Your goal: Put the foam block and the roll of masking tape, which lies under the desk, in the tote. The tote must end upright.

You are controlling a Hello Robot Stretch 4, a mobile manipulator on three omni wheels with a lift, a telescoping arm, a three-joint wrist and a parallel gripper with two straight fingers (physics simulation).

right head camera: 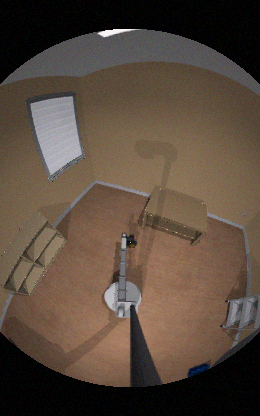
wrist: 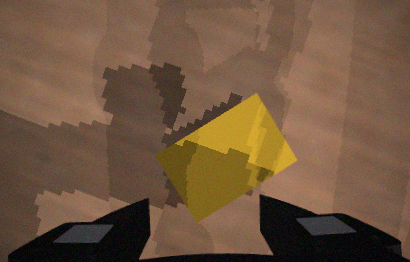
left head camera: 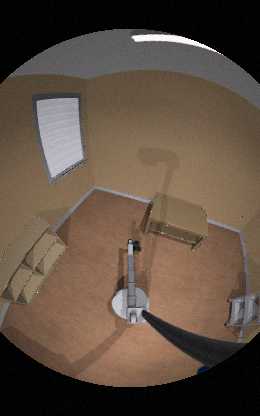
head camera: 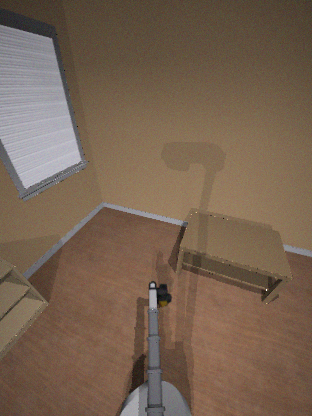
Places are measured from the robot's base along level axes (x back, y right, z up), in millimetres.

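Pixels of known places: gripper, between the fingertips: (right head camera: 131,245) (wrist: 204,214) (left head camera: 134,251) (head camera: 162,303).
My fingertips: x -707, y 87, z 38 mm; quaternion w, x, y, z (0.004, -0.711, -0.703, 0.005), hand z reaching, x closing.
For each thing: its top centre in the pictures, then the offset to it from my fingertips. "*": a spot on its surface instead.
- yellow foam block, centre of its top: (wrist: 226,158) (head camera: 164,299) (right head camera: 132,243) dz -20, dx -36, dy +18 mm
- desk, a spot on its surface: (head camera: 235,245) * dz +384, dx -304, dy +665 mm
The yellow foam block (wrist: 227,157) (head camera: 163,303) (right head camera: 132,245) lies on the floor, turned at an angle. In the wrist view it is ahead of the fingertips, with its nearest corner showing between them. My gripper (wrist: 204,214) (head camera: 162,295) (left head camera: 136,247) (right head camera: 131,241) is open and empty above the floor; its height over the block is hard to tell. The desk (head camera: 235,245) (left head camera: 177,215) (right head camera: 175,210) stands ahead and to the right, by the wall. The masking tape does not show. A blue object, apparently the tote (left head camera: 203,370) (right head camera: 198,370), is at the bottom right, partly hidden.
A wooden shelf unit (head camera: 20,325) (left head camera: 22,245) (right head camera: 24,235) stands on the left. A grey-white framed object (left head camera: 238,310) (right head camera: 234,313) stands by the right wall. My round base (head camera: 175,395) (left head camera: 117,302) (right head camera: 111,296) is behind the extended arm.
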